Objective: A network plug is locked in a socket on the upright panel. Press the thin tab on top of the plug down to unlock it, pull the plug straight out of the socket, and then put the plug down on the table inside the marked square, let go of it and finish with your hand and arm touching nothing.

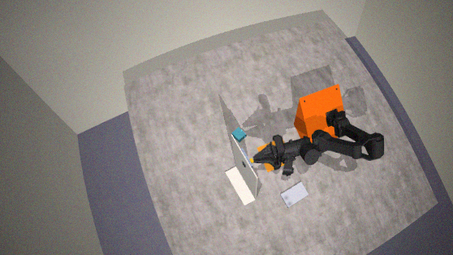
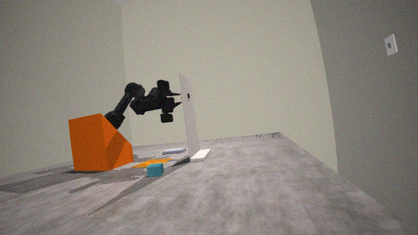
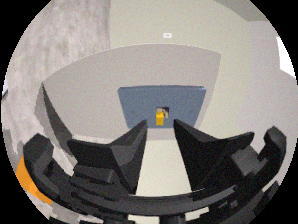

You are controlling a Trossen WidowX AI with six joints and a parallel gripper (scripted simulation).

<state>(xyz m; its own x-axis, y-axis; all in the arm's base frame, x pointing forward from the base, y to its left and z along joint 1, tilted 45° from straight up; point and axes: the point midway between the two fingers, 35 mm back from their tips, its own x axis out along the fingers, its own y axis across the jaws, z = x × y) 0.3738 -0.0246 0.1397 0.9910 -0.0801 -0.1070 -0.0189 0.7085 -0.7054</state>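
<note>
The network plug lies 20 mm ahead of my gripper tip. The rest, counted from my gripper tip: upright white panel (100 mm below, 40 mm ahead, 10 mm to the left); then flat grey plate (240 mm below, 140 mm to the left, 140 mm behind); then orange square (250 mm below, 130 mm behind, 70 mm to the right).
</note>
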